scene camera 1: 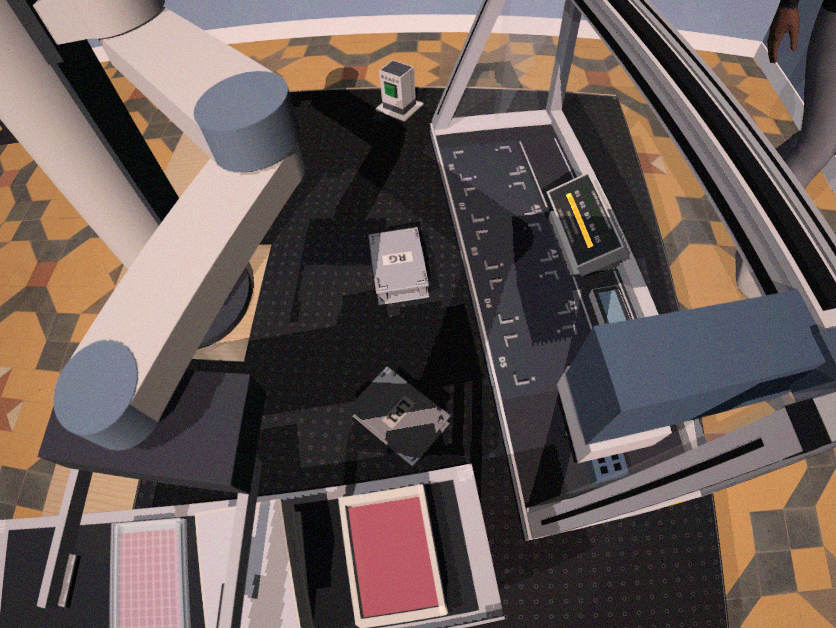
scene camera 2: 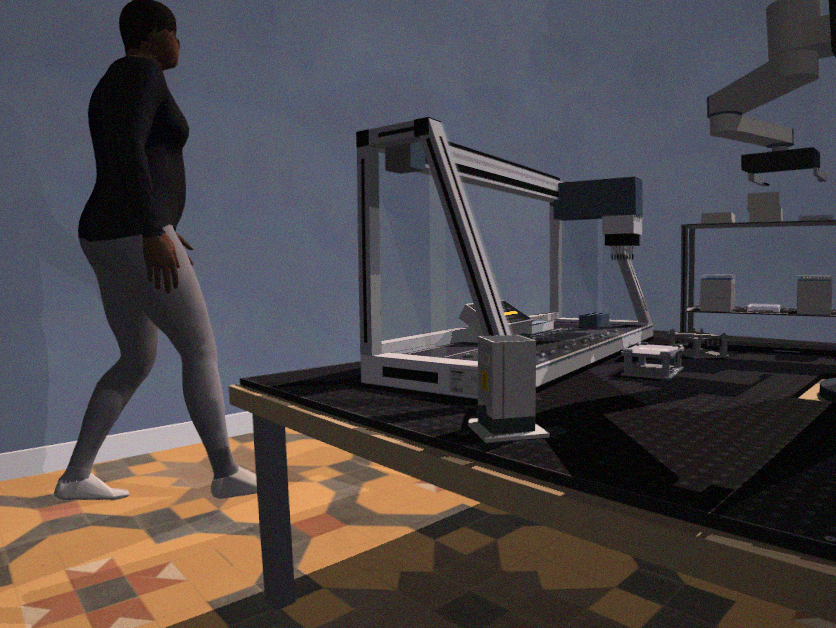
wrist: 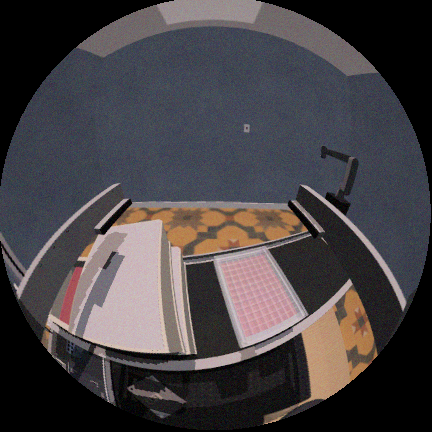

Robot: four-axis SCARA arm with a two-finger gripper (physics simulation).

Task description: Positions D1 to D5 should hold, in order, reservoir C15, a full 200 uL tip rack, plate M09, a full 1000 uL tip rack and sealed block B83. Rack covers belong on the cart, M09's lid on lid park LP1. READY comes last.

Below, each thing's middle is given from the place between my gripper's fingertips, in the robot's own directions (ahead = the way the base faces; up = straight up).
Now: hand 190 mm short of the one-well reservoir [scene camera 1: 392,563], 110 mm above it and 80 mm to the right of it. Round my hand: green-topped device [scene camera 2: 519,356]: 1210 mm to the left, 410 mm below, 100 mm ahead.
